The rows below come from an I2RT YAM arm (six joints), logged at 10 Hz.
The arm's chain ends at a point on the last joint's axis. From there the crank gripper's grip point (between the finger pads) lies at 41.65 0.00 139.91 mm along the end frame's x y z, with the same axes.
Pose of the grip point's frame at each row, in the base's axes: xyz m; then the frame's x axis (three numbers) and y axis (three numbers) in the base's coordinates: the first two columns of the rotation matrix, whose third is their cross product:
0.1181 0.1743 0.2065 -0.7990 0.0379 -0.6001 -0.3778 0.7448 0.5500
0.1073 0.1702 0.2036 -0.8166 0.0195 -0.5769 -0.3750 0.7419 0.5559
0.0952 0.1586 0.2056 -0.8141 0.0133 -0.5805 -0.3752 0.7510 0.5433
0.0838 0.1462 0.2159 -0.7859 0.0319 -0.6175 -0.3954 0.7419 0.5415
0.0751 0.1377 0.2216 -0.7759 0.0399 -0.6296 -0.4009 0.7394 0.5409
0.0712 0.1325 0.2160 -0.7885 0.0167 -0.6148 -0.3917 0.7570 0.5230
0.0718 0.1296 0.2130 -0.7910 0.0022 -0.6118 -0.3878 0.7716 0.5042
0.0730 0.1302 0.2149 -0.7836 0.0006 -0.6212 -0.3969 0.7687 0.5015
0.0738 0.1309 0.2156 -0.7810 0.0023 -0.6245 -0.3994 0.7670 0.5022
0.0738 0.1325 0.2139 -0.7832 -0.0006 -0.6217 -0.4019 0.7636 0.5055
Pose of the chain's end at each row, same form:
0.0859 0.0795 0.3128 -0.7990 0.0379 -0.6001 -0.3778 0.7448 0.5500
0.0799 0.0756 0.3114 -0.8166 0.0195 -0.5769 -0.3750 0.7419 0.5559
0.0671 0.0657 0.3146 -0.8141 0.0133 -0.5805 -0.3752 0.7510 0.5433
0.0500 0.0512 0.3214 -0.7859 0.0319 -0.6175 -0.3954 0.7419 0.5415
0.0393 0.0420 0.3259 -0.7759 0.0399 -0.6296 -0.4009 0.7394 0.5409
0.0377 0.0404 0.3242 -0.7885 0.0167 -0.6148 -0.3917 0.7570 0.5230
0.0385 0.0405 0.3238 -0.7910 0.0022 -0.6118 -0.3878 0.7716 0.5042
0.0388 0.0407 0.3250 -0.7836 0.0006 -0.6212 -0.3969 0.7687 0.5015
0.0392 0.0410 0.3253 -0.7810 0.0023 -0.6245 -0.3994 0.7670 0.5022
0.0400 0.0422 0.3235 -0.7832 -0.0006 -0.6217 -0.4019 0.7636 0.5055

